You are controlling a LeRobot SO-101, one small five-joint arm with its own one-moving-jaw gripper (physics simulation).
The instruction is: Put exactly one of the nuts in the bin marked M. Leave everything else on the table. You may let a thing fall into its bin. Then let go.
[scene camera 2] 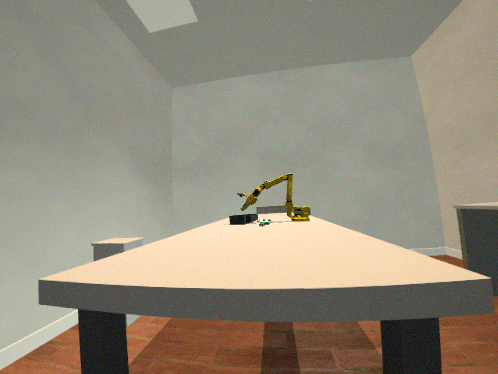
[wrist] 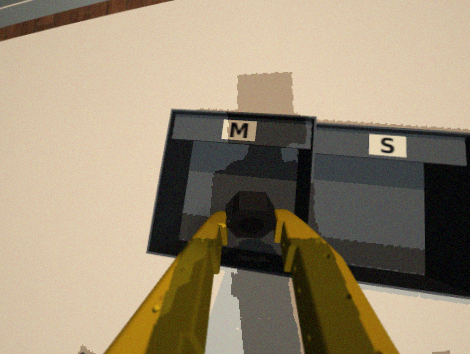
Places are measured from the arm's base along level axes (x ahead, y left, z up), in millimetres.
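Where they show: hand at its tool point: [scene camera 2: 242,209] [wrist: 227,223]; arm's base at its link origin: [scene camera 2: 296,220].
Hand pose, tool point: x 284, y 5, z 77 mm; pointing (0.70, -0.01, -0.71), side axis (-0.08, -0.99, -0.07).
Observation:
Each offset is from my tool point to the centre of the thing. "pt": to the spot under its first point. Level surfaces: height alone.
In the wrist view a black nut @[dx +2, dy -8, dz +0 mm] [wrist: 251,214] is held between the two yellow jaw tips. My gripper [wrist: 251,220] [scene camera 2: 243,209] is shut on it. In the wrist view the nut and the tips show over the open bin marked M @[pt dx +13, dy +44, dz -36 mm] [wrist: 161,200], in front of its floor. In the scene view the gripper is above the dark bins @[dx +1, dy -81, dz -54 mm] [scene camera 2: 242,219]. The bin's label M @[pt dx +50, dy -5, dz -35 mm] [wrist: 239,130] is on its far wall. Part of the bin's near side is hidden behind the jaws.
The bin marked S @[pt dx -38, dy -69, dz -49 mm] [wrist: 370,276] stands directly to the right of bin M in the wrist view. Small items @[dx -124, dy +88, dz -70 mm] [scene camera 2: 264,222], too small to tell apart, lie on the table @[dz -77 mm] [scene camera 2: 270,260] between the bins and the arm's base [scene camera 2: 301,212] in the scene view.

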